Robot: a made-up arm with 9 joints. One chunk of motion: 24 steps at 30 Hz.
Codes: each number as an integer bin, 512 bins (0 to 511) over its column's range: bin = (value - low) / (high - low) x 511, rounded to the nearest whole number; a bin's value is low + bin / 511 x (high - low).
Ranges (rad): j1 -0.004..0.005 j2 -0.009..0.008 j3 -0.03..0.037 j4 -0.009..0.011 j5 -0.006..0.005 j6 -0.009..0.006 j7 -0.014..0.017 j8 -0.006..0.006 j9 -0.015..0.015
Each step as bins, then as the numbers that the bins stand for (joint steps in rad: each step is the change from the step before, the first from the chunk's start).
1 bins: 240 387 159 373 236 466 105 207 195
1 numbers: 0.00023 0.00387 -0.00915 0.00560 -0.00092 0.00468 -0.00763 -0.00114 -0.00355
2 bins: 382 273 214 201 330 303 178 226 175
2 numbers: 0.00273 0.00008 -0.00194 -0.00113 0.00110 -0.00011 -0.00320 -0.00069 -0.00473
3 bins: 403 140 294 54 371 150 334 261 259
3 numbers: 0.00310 -0.00434 0.00855 -0.00689 0.00199 -0.00460 0.00626 0.00013 0.00021
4 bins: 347 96 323 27 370 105 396 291 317
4 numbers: 0.00211 -0.00581 0.01235 -0.00794 0.00196 -0.00592 0.01002 0.00083 0.00361
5 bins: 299 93 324 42 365 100 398 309 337
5 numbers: 0.00127 -0.00591 0.01248 -0.00736 0.00186 -0.00606 0.01014 0.00126 0.00478
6 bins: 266 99 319 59 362 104 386 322 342
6 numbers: 0.00068 -0.00571 0.01183 -0.00669 0.00179 -0.00595 0.00942 0.00156 0.00508
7 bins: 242 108 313 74 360 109 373 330 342
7 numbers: 0.00026 -0.00541 0.01104 -0.00610 0.00175 -0.00580 0.00863 0.00175 0.00508
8 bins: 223 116 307 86 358 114 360 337 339
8 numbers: -0.00007 -0.00514 0.01025 -0.00563 0.00171 -0.00565 0.00784 0.00191 0.00490
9 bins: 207 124 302 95 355 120 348 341 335
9 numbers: -0.00035 -0.00487 0.00960 -0.00528 0.00164 -0.00548 0.00711 0.00201 0.00467
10 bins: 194 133 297 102 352 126 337 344 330
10 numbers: -0.00058 -0.00458 0.00894 -0.00501 0.00158 -0.00530 0.00644 0.00208 0.00437
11 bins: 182 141 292 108 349 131 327 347 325
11 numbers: -0.00079 -0.00431 0.00829 -0.00477 0.00151 -0.00515 0.00584 0.00215 0.00408
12 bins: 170 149 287 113 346 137 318 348 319
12 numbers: -0.00101 -0.00404 0.00763 -0.00458 0.00145 -0.00498 0.00529 0.00217 0.00373
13 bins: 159 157 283 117 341 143 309 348 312
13 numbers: -0.00120 -0.00378 0.00711 -0.00442 0.00134 -0.00480 0.00475 0.00217 0.00332
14 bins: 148 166 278 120 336 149 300 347 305
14 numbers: -0.00139 -0.00348 0.00645 -0.00430 0.00123 -0.00463 0.00420 0.00215 0.00291
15 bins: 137 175 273 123 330 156 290 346 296
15 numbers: -0.00159 -0.00318 0.00579 -0.00419 0.00110 -0.00442 0.00359 0.00213 0.00238
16 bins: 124 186 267 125 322 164 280 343 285
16 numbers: -0.00182 -0.00281 0.00501 -0.00411 0.00093 -0.00419 0.00299 0.00205 0.00173
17 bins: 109 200 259 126 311 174 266 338 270
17 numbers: -0.00208 -0.00235 0.00396 -0.00407 0.00069 -0.00389 0.00214 0.00194 0.00085
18 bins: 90 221 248 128 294 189 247 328 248
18 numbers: -0.00241 -0.00165 0.00252 -0.00399 0.00033 -0.00345 0.00098 0.00170 -0.00044
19 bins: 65 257 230 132 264 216 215 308 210
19 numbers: -0.00286 -0.00045 0.00016 -0.00383 -0.00032 -0.00266 -0.00096 0.00123 -0.00267
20 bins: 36 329 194 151 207 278 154 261 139
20 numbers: -0.00337 0.00195 -0.00456 -0.00309 -0.00154 -0.00084 -0.00466 0.00013 -0.00684
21 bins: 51 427 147 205 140 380 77 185 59
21 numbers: -0.00310 0.00521 -0.01073 -0.00098 -0.00299 0.00215 -0.00933 -0.00166 -0.01154
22 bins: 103 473 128 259 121 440 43 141 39
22 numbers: -0.00219 0.00674 -0.01322 0.00114 -0.00340 0.00392 -0.01139 -0.00269 -0.01271
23 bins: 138 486 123 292 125 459 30 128 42
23 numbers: -0.00157 0.00717 -0.01387 0.00243 -0.00331 0.00447 -0.01218 -0.00299 -0.01253
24 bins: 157 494 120 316 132 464 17 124 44
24 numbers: -0.00123 0.00743 -0.01427 0.00337 -0.00316 0.00462 -0.01297 -0.00309 -0.01242
